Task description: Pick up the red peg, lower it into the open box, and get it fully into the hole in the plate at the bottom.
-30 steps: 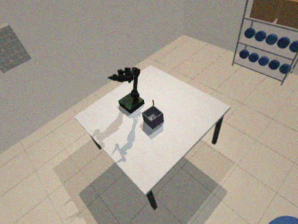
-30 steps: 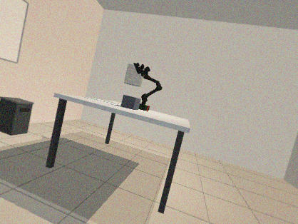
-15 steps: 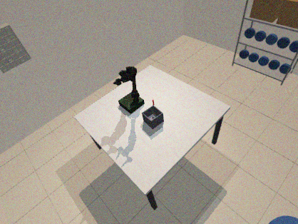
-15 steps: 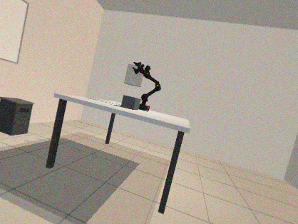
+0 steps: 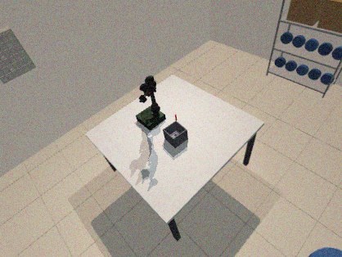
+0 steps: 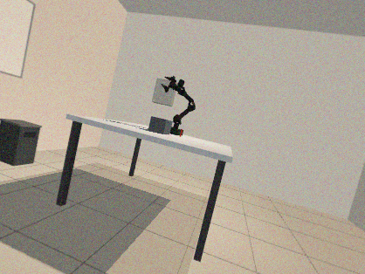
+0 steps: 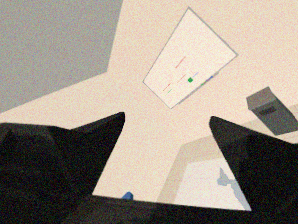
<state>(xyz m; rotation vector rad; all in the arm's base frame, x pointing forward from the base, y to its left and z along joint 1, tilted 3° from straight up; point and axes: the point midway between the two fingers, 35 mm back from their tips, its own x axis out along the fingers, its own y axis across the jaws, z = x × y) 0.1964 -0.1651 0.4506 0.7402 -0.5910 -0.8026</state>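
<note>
Now: the red peg 70 mm behind my gripper tip, 310 mm to the left of it and 490 mm below it. Round my gripper tip: pale plate 130 mm ahead, 170 mm to the left, 490 mm below.
</note>
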